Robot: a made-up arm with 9 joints. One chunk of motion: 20 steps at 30 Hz.
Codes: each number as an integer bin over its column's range. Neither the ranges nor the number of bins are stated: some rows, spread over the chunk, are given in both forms.
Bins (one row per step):
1: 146 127 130 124 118 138 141 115 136
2: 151 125 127 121 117 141 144 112 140
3: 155 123 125 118 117 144 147 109 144
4: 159 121 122 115 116 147 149 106 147
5: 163 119 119 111 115 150 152 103 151
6: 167 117 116 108 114 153 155 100 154
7: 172 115 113 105 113 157 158 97 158
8: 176 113 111 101 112 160 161 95 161
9: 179 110 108 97 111 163 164 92 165
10: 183 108 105 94 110 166 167 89 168
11: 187 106 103 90 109 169 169 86 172
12: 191 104 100 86 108 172 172 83 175
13: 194 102 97 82 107 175 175 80 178
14: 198 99 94 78 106 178 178 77 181
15: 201 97 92 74 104 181 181 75 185
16: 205 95 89 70 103 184 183 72 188
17: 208 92 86 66 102 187 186 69 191
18: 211 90 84 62 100 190 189 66 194
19: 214 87 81 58 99 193 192 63 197
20: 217 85 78 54 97 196 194 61 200
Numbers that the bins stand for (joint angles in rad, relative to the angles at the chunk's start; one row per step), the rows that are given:
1: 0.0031 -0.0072 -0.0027 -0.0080 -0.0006 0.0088 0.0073 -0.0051 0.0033
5: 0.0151 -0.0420 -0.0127 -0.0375 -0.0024 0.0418 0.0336 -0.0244 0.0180
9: 0.0264 -0.0812 -0.0226 -0.0694 -0.0047 0.0775 0.0623 -0.0421 0.0318
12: 0.0348 -0.1073 -0.0298 -0.0944 -0.0065 0.1022 0.0815 -0.0565 0.0416
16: 0.0447 -0.1465 -0.0397 -0.1308 -0.0094 0.1351 0.1078 -0.0742 0.0543
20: 0.0532 -0.1900 -0.0496 -0.1672 -0.0129 0.1680 0.1341 -0.0919 0.0661
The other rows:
2: 0.0066 -0.0159 -0.0055 -0.0148 -0.0012 0.0171 0.0145 -0.0099 0.0073
3: 0.0094 -0.0246 -0.0073 -0.0216 -0.0012 0.0253 0.0216 -0.0147 0.0112
4: 0.0122 -0.0333 -0.0100 -0.0284 -0.0018 0.0335 0.0264 -0.0196 0.0141
6: 0.0179 -0.0507 -0.0154 -0.0444 -0.0029 0.0500 0.0408 -0.0292 0.0210
7: 0.0214 -0.0594 -0.0181 -0.0512 -0.0035 0.0610 0.0480 -0.0340 0.0249
8: 0.0242 -0.0681 -0.0199 -0.0603 -0.0041 0.0692 0.0551 -0.0373 0.0278
10: 0.0292 -0.0899 -0.0253 -0.0762 -0.0053 0.0857 0.0695 -0.0469 0.0347
11: 0.0320 -0.0986 -0.0271 -0.0853 -0.0059 0.0939 0.0743 -0.0517 0.0386
13: 0.0369 -0.1160 -0.0325 -0.1035 -0.0071 0.1104 0.0886 -0.0614 0.0445
14: 0.0398 -0.1291 -0.0352 -0.1126 -0.0076 0.1186 0.0958 -0.0662 0.0475
15: 0.0419 -0.1378 -0.0370 -0.1217 -0.0088 0.1269 0.1030 -0.0694 0.0514
17: 0.0468 -0.1595 -0.0424 -0.1399 -0.0100 0.1433 0.1149 -0.0791 0.0573
18: 0.0489 -0.1682 -0.0442 -0.1490 -0.0112 0.1516 0.1221 -0.0839 0.0602
19: 0.0511 -0.1813 -0.0469 -0.1581 -0.0118 0.1598 0.1293 -0.0887 0.0631

